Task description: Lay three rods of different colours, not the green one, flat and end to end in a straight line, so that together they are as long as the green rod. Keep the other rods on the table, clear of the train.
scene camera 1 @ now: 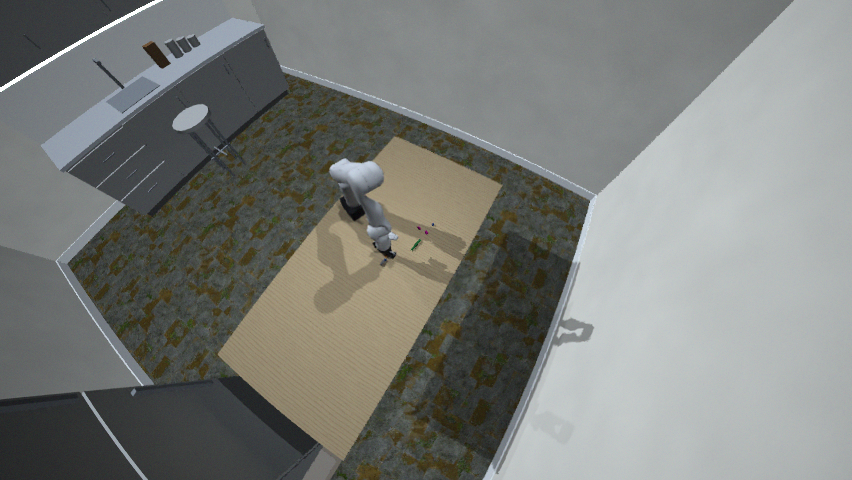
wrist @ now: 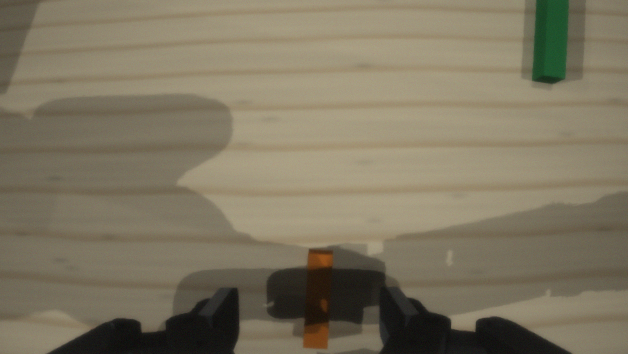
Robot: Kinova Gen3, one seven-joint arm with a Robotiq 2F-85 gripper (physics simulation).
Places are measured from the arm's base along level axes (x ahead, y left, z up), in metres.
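Where they show: gripper, fingertip midpoint: [scene camera 1: 386, 254] [wrist: 309, 310]; arm's base, origin of the base link: [scene camera 1: 354, 200].
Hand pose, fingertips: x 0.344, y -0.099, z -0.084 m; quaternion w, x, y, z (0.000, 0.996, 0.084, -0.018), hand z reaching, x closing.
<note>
Things, the pixels of their top centre, and the offset from my fingertips. Level surfaces: height alone.
- green rod, middle of its top: [scene camera 1: 415, 244] dx +0.085, dy +0.154, dz +0.000 m
- orange rod, middle of its top: [wrist: 317, 302] dx +0.003, dy +0.004, dz +0.000 m
- grey-blue rod, middle of its top: [scene camera 1: 382, 262] dx +0.017, dy -0.049, dz +0.000 m
- small dark blue piece, middle of its top: [scene camera 1: 433, 224] dx +0.074, dy +0.317, dz +0.000 m
- wooden table top, its level: dz -0.010 m
The green rod [scene camera 1: 416, 245] [wrist: 551, 40] lies flat; part of it shows at the top right of the wrist view. An orange rod [wrist: 316, 337] lies flat at the bottom middle of the wrist view, pointing roughly the same way as the green rod. My gripper [scene camera 1: 384, 251] [wrist: 309, 310] is open above the orange rod, one finger on each side, with gaps and nothing held. A grey-blue rod [scene camera 1: 383, 262] lies beside the gripper in the scene view. The orange rod is hidden by the gripper in the scene view. The small blue piece near the grey-blue rod cannot be made out.
Two small magenta pieces [scene camera 1: 419, 227] [scene camera 1: 426, 232] and a small dark blue piece [scene camera 1: 432, 224] lie beyond the green rod on the wooden table top [scene camera 1: 333, 357]. Shadows of the arm cross the wood. A stool [scene camera 1: 190, 118] and a counter stand at the left.
</note>
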